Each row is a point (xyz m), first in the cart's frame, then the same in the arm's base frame.
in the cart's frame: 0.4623 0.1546 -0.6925
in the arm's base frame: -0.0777 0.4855 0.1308
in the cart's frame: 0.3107 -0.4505 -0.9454
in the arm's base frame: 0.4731 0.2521 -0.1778
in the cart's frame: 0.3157 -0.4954 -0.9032
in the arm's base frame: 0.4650 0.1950 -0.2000
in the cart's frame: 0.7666 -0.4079 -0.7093
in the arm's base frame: 0.2749 -0.0447 0.1937
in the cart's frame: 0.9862 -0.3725 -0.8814
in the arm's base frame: 0.4032 -0.0237 0.4430
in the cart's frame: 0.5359 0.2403 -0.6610
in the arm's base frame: -0.1501 0.4978 0.2223
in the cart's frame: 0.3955 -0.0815 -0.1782
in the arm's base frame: -0.3616 0.0692 -0.1354
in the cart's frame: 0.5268 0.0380 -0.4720
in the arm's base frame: -0.1867 0.2549 0.0944
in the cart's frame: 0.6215 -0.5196 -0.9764
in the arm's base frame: 0.5510 0.0820 0.0816
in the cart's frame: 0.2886 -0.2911 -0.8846
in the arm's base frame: 0.3302 0.3441 -0.1508
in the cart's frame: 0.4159 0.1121 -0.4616
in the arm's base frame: -0.2427 0.3515 0.0208
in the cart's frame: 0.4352 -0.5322 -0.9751
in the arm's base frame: 0.5497 0.1544 -0.0905
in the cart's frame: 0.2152 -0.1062 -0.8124
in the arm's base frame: 0.1612 0.4708 -0.1627
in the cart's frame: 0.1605 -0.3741 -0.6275
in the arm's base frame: 0.1641 0.2029 -0.3555
